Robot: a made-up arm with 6 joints. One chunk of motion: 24 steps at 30 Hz.
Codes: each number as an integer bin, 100 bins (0 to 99) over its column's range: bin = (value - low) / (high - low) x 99, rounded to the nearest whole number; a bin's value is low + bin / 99 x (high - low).
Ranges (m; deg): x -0.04..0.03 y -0.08..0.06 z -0.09..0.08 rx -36..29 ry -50..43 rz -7..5
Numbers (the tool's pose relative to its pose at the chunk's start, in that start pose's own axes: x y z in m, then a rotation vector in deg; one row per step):
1: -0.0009 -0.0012 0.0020 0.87 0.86 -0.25
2: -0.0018 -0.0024 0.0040 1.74 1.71 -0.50
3: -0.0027 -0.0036 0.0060 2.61 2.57 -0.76
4: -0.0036 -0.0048 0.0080 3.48 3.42 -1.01
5: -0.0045 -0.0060 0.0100 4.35 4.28 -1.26
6: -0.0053 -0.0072 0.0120 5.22 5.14 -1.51
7: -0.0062 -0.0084 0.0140 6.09 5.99 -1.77
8: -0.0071 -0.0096 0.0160 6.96 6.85 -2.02
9: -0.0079 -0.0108 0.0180 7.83 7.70 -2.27
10: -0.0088 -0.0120 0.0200 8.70 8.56 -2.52
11: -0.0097 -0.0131 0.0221 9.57 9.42 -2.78
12: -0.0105 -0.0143 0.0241 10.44 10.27 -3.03
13: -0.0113 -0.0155 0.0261 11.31 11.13 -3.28
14: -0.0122 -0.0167 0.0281 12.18 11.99 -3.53
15: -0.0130 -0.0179 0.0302 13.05 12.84 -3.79
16: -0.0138 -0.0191 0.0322 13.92 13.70 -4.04
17: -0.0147 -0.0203 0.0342 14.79 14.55 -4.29
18: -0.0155 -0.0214 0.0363 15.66 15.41 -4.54
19: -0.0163 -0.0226 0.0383 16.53 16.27 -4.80
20: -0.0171 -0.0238 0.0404 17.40 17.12 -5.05
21: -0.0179 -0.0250 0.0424 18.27 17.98 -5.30
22: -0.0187 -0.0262 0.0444 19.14 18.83 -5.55
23: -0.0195 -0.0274 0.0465 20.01 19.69 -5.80
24: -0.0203 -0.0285 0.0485 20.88 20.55 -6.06
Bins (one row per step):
1: 55 56 54 56 54 56
2: 54 55 55 57 55 54
3: 53 54 56 59 56 51
4: 51 53 57 60 57 49
5: 50 52 58 61 58 47
6: 49 51 59 63 59 45
7: 48 51 61 64 60 43
8: 47 50 62 65 61 41
9: 45 49 63 67 61 39
10: 44 48 64 68 62 37
11: 43 47 65 69 63 35
12: 42 46 66 71 64 33
13: 41 46 68 72 65 31
14: 39 45 69 73 66 29
15: 38 44 70 75 67 26
16: 37 43 71 76 68 24
17: 36 42 72 77 69 22
18: 35 41 74 79 70 20
19: 34 41 75 80 71 18
20: 32 40 76 81 71 16
21: 31 39 77 83 72 14
22: 30 38 78 84 73 12
23: 29 37 79 85 74 10
24: 28 36 81 87 75 8

